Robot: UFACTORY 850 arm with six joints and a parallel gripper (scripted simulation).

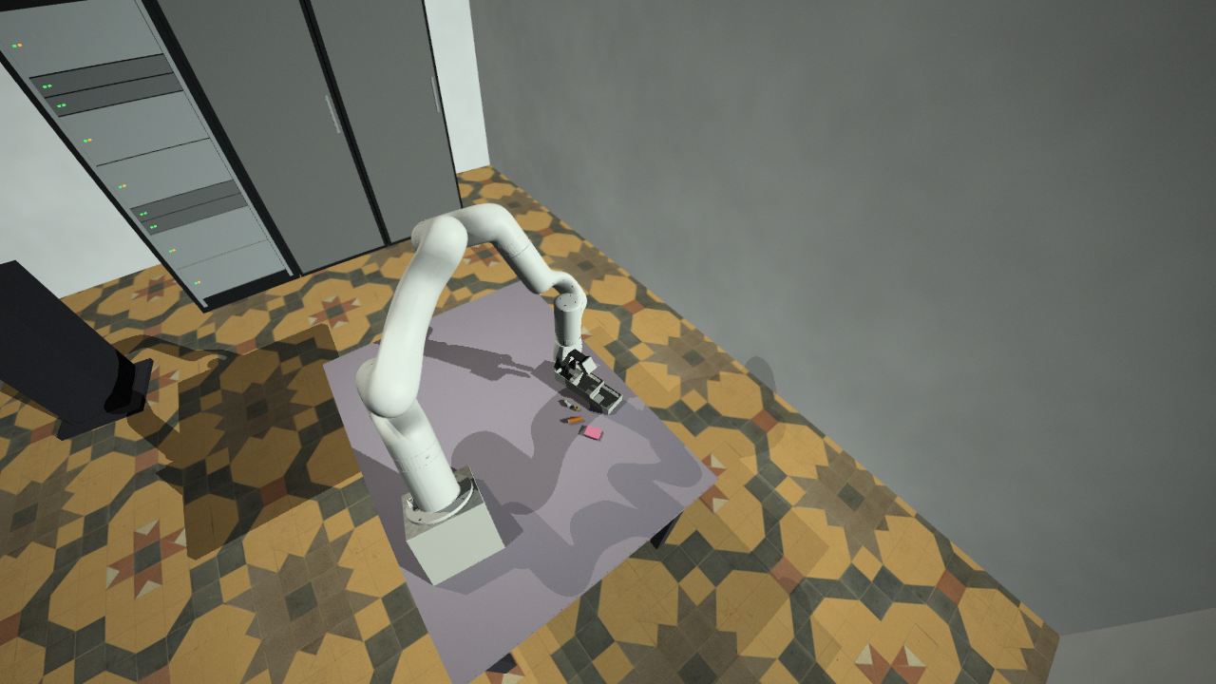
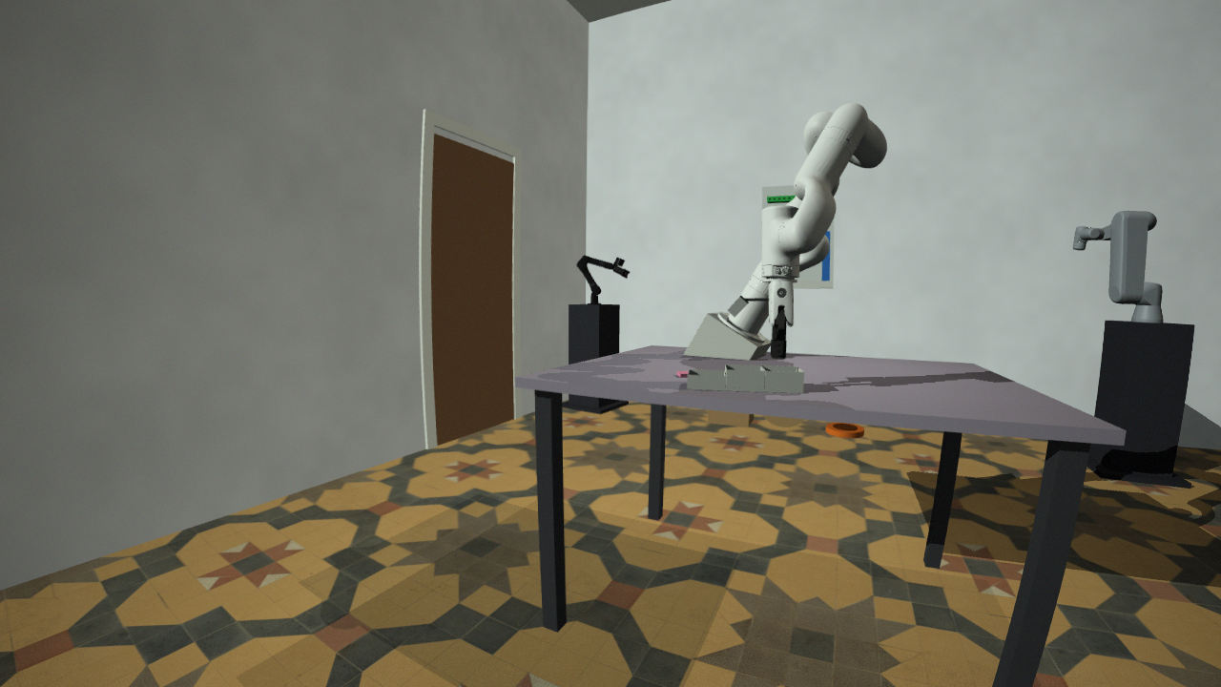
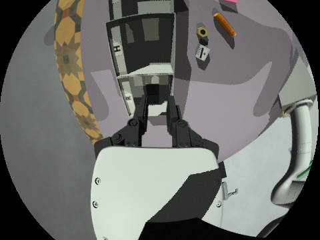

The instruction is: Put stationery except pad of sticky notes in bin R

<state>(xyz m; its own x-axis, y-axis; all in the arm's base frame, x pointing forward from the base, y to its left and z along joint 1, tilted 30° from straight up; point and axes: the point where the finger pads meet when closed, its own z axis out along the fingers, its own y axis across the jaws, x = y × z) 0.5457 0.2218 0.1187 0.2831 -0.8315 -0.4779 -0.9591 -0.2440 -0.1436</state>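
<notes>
My hand is 80 mm to the left of the silver thing, 80 mm above it and 50 mm past it. The rest, counted from my hand: orange cylinder (160 mm to the right, 80 mm below, 60 mm behind); then eraser (80 mm below, 10 mm ahead); then ring-like thing (120 mm to the right, 80 mm below, 30 mm behind).
</notes>
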